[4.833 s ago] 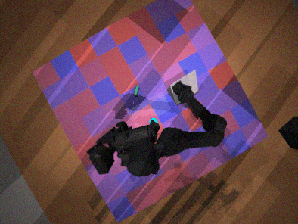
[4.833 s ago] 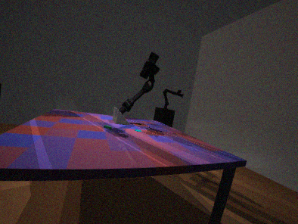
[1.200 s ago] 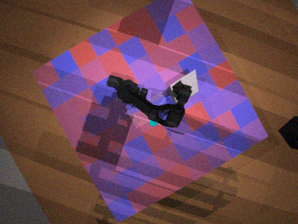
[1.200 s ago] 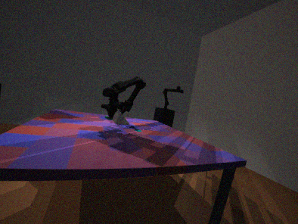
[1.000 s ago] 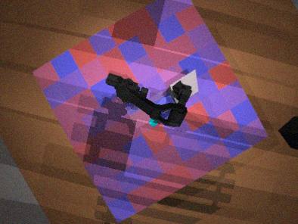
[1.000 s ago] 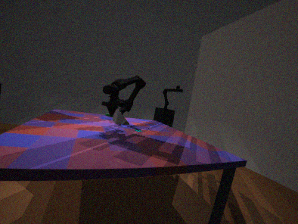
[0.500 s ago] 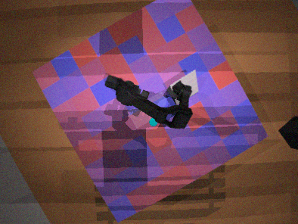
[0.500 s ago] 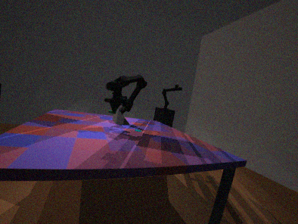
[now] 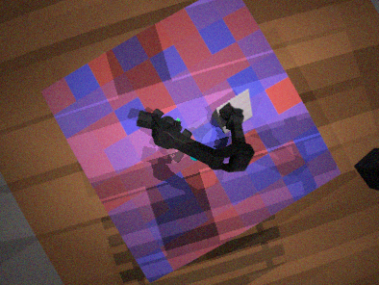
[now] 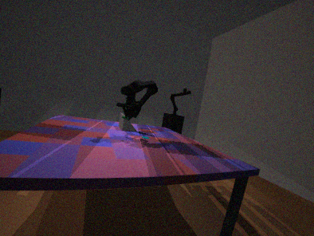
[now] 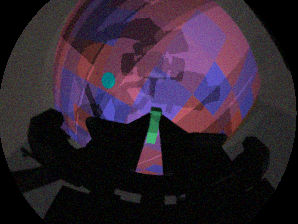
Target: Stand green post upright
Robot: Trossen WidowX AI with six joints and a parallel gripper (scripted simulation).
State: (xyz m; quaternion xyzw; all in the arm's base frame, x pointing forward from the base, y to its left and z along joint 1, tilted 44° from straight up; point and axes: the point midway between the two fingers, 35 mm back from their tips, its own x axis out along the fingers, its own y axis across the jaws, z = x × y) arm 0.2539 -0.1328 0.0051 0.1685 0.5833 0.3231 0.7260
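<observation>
The green post lies 2 cm behind my gripper tip and 1 cm to the right of it.
</observation>
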